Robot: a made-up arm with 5 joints.
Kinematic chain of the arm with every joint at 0, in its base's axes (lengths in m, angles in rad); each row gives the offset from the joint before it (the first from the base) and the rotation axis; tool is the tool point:
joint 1: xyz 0 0 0.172 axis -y
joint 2: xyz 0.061 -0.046 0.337 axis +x
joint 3: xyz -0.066 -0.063 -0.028 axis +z
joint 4: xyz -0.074 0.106 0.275 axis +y
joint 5: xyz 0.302 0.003 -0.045 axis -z
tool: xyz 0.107 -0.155 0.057
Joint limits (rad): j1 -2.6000..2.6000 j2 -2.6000..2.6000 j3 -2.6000..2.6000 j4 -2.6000..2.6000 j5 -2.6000..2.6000
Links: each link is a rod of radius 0.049 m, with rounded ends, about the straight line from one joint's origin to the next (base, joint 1, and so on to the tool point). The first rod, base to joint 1, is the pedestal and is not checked.
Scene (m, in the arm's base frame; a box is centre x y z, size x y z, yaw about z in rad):
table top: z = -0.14
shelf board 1: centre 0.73 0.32 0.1 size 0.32 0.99 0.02 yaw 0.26
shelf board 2: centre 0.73 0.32 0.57 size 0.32 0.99 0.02 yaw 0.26
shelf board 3: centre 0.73 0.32 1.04 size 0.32 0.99 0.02 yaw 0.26
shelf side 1: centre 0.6 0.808 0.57 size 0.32 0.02 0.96 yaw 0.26
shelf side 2: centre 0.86 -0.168 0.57 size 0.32 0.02 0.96 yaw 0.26
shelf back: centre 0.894 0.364 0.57 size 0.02 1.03 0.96 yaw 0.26
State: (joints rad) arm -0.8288 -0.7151 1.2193 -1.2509 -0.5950
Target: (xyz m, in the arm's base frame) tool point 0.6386 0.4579 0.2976
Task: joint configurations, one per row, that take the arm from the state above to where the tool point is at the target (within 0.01 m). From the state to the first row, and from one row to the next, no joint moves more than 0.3 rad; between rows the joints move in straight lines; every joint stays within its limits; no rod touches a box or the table.
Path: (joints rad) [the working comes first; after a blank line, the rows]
Joints at the target: -1.2011 -0.7486 1.0752 -0.7436 -0.3677
Straight joint move there: touches shelf board 2.

1: -0.6558 -0.6085 1.2402 -0.9693 -0.4153
2: -0.4828 -0.5019 1.2612 -0.6878 -0.2356
3: -0.7004 -0.6578 1.2412 -0.4432 -0.2393
4: -0.9180 -0.8137 1.2212 -0.1986 -0.2430
5: -1.0595 -0.7812 1.1482 -0.4711 -0.3053
6: -1.2011 -0.7486 1.0752 -0.7436 -0.3677

